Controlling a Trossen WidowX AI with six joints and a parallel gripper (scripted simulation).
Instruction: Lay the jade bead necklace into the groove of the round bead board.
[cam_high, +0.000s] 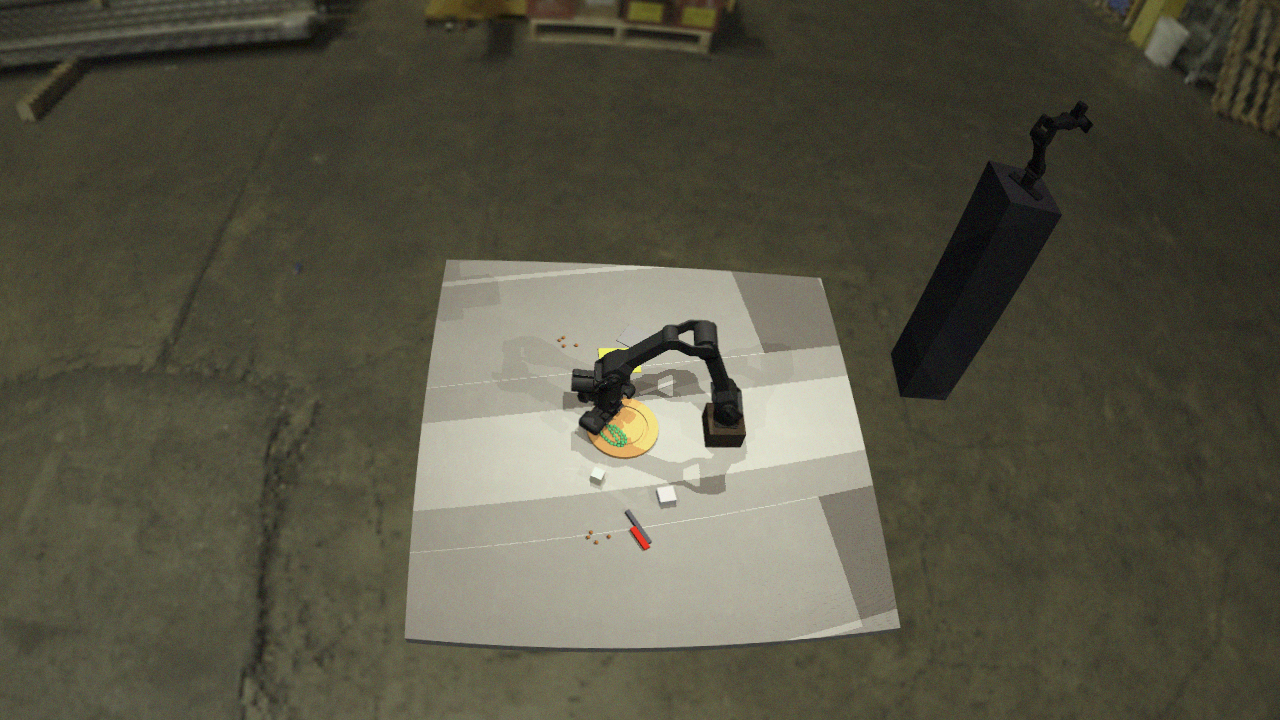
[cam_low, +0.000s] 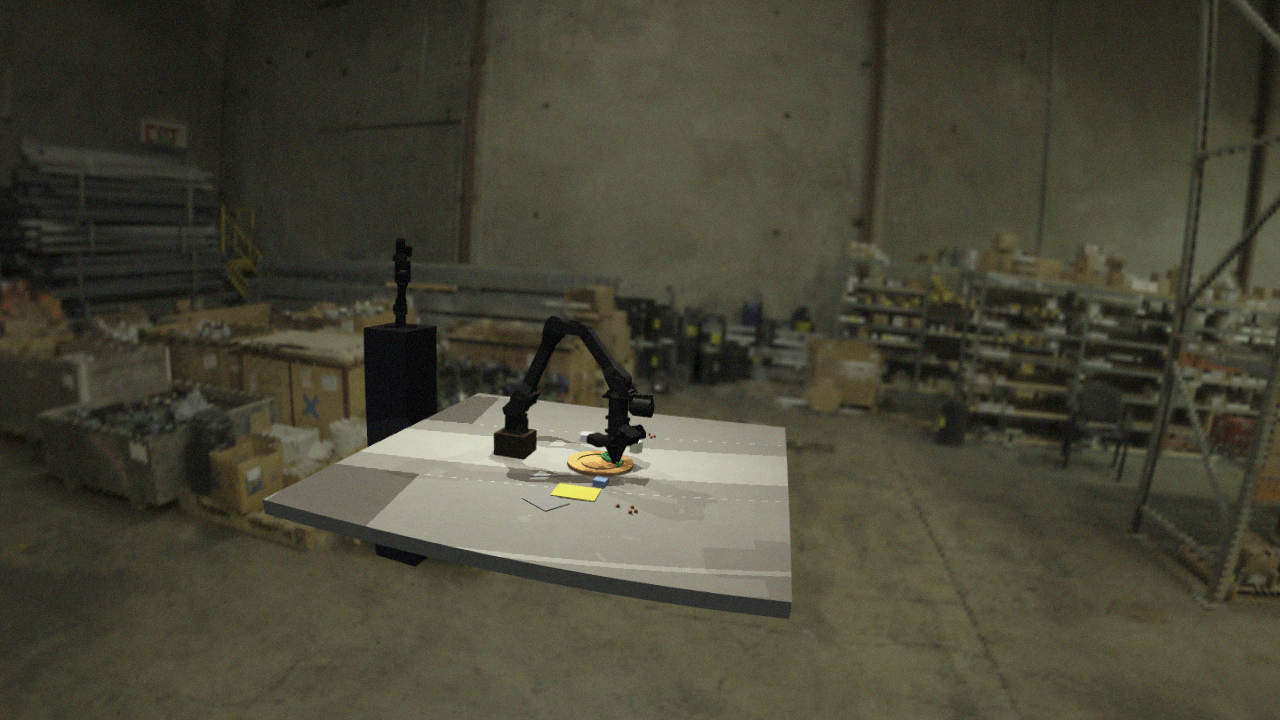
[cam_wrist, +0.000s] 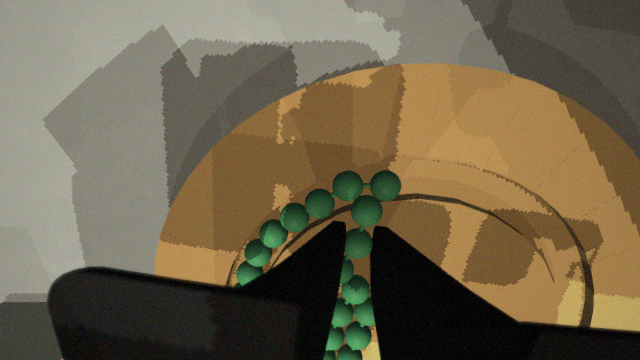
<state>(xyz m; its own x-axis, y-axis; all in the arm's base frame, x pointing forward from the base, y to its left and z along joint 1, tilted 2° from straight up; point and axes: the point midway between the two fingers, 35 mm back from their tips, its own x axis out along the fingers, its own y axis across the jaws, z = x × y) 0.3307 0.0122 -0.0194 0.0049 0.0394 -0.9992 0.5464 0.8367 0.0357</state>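
The blue block lies 150 mm to the right of my gripper tip and 10 mm below it. The rest, counted from my gripper tip: yellow pad 40 mm behind, 230 mm to the right, 10 mm below; white strip 150 mm behind, 150 mm to the right, 10 mm below; cream cube 10 mm ahead, 180 mm to the left.
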